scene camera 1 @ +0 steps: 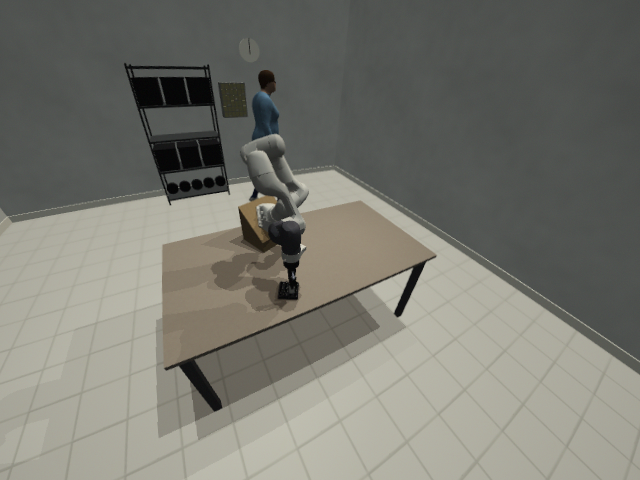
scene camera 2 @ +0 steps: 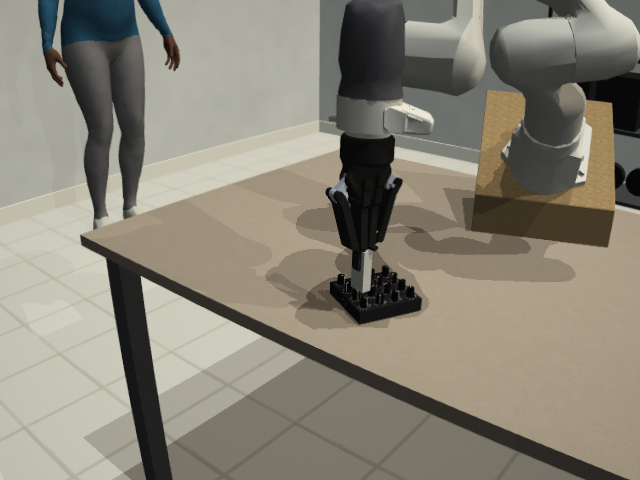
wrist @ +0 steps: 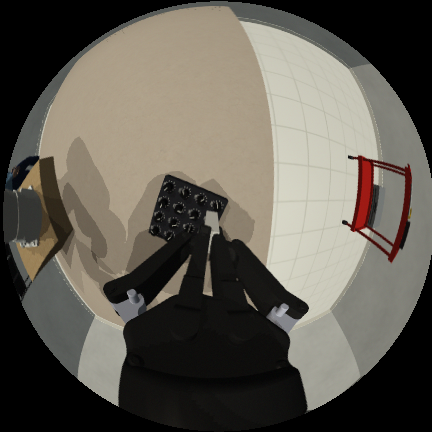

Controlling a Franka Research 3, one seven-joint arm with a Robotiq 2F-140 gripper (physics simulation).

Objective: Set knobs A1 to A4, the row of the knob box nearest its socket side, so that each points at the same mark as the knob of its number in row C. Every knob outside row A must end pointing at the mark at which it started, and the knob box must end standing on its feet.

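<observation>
The black knob box (scene camera 1: 287, 295) (scene camera 2: 391, 311) (wrist: 190, 203) lies flat on the table, its rows of black knobs facing up. In the wrist view, knobs with white marks show along its upper, middle and left parts; those near its lower right are hidden by the fingers. The printed labels and the socket side are too small or hidden to tell, so which row is A cannot be read. My gripper (scene camera 1: 292, 285) (scene camera 2: 361, 290) (wrist: 210, 219) points down and is shut with nothing between its pale fingertips. The tips are down among the knobs at the right part of the box in the wrist view; contact cannot be told.
The box is on the brown table (scene camera 1: 356, 248) (scene camera 2: 491, 335) (wrist: 150, 100), not far from one long edge. The arm's wooden base block (scene camera 1: 250, 228) (scene camera 2: 540, 221) stands at the far side. A person (scene camera 1: 264, 111) (scene camera 2: 103, 103) stands beyond the table. A red-framed object (wrist: 365, 192) stands off the table.
</observation>
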